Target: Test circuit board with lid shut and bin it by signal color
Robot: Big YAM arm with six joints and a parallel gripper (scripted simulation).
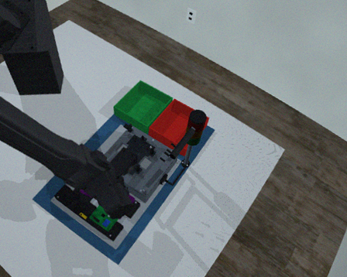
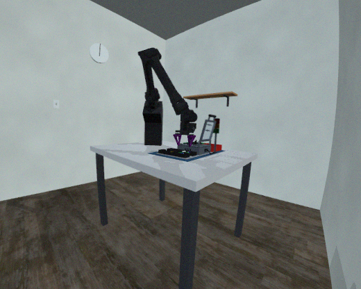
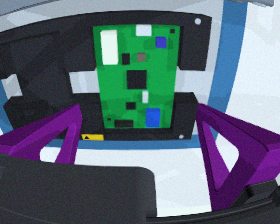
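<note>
Right now the green circuit board is 50 mm below my hand. Also, from my hand: black latch hook: 60 mm behind, 240 mm to the left, 20 mm above; red bin: 80 mm ahead, 360 mm to the left, 60 mm below; tester lid: 120 mm ahead, 150 mm to the left, 110 mm above.
</note>
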